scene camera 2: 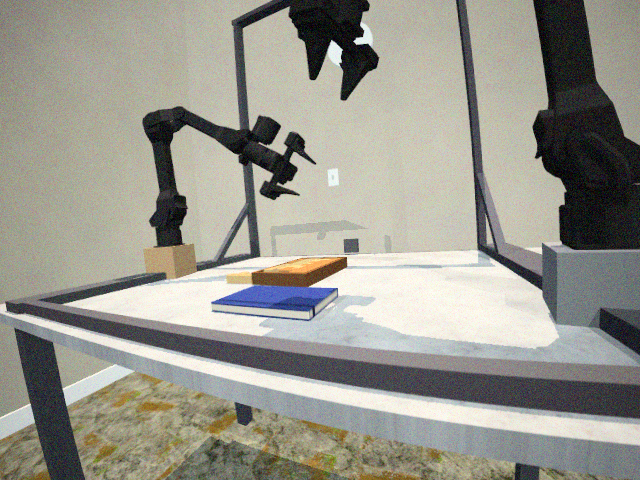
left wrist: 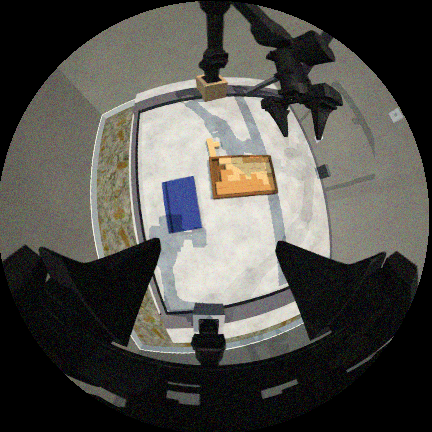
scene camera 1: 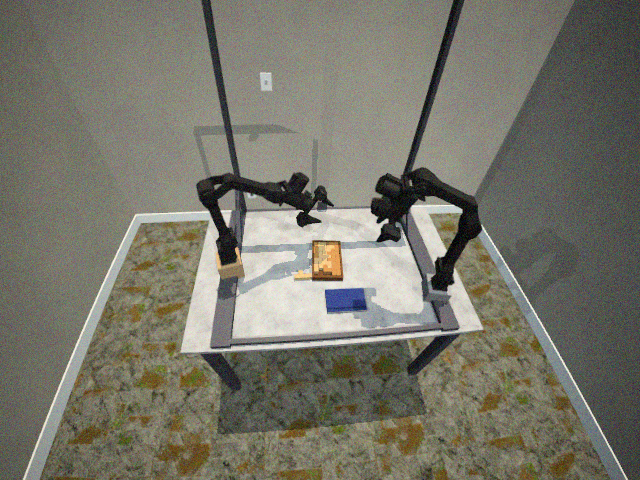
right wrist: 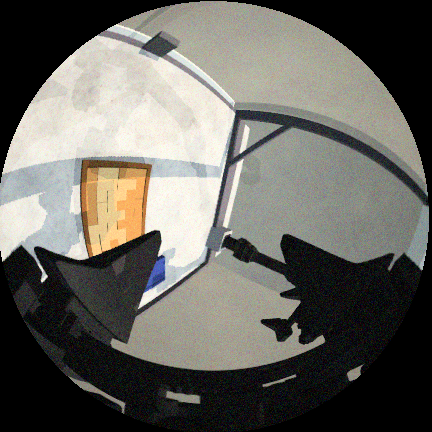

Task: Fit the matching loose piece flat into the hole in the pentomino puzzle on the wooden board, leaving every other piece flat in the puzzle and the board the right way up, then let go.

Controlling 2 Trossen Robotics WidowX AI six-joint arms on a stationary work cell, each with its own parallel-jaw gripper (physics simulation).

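Where they show: left gripper, fingertip midpoint: (scene camera 2: 329,90) (left wrist: 220,246) (scene camera 1: 377,232) (right wrist: 269,308); right gripper, fingertip midpoint: (scene camera 2: 307,179) (left wrist: 300,137) (scene camera 1: 327,213) (right wrist: 223,238); left arm's base at its link origin: (scene camera 2: 604,245) (left wrist: 208,325) (scene camera 1: 439,284) (right wrist: 225,240); right arm's base at its link origin: (scene camera 2: 169,246) (left wrist: 210,78) (scene camera 1: 228,258).
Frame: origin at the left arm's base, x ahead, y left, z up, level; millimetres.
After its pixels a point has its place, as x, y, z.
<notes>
The wooden board (scene camera 1: 341,263) {426, -79, -45} (scene camera 2: 281,279) {468, 5, -58} (left wrist: 245,195) {425, -104, -52} (right wrist: 117,163) {515, -202, -45} lies on the table, its puzzle of tan and orange pieces face up. A dark gap (left wrist: 218,175) {489, -19, -64} shows at the puzzle's left end in the left wrist view. A pale loose piece (scene camera 1: 301,276) {595, 16, -53} (scene camera 2: 238,278) {589, 20, -61} (left wrist: 210,148) {581, 11, -53} lies on the table beside one corner of the board. My left gripper (scene camera 1: 379,229) {324, 1, 267} (scene camera 2: 328,88) {324, 1, 267} (left wrist: 220,246) {324, 1, 267} is open and empty, high above the table to the right of the board in scene camera 1. My right gripper (scene camera 1: 326,213) {515, -169, 166} (scene camera 2: 306,179) {515, -169, 166} (left wrist: 300,137) {515, -169, 166} is open and empty, raised beyond the board's far end.
A blue book (scene camera 1: 341,298) {410, 96, -58} (scene camera 2: 273,297) {385, 108, -58} (left wrist: 182,200) {402, 91, -58} (right wrist: 157,274) {339, 94, -58} lies flat, nearer the front table edge than the board in scene camera 1. A dark frame rail (scene camera 1: 330,339) {437, 278, -63} runs along that edge. Upright frame posts (scene camera 1: 219,87) {974, -340, 592} (scene camera 1: 434,87) {144, -528, 608} stand behind the arms.
</notes>
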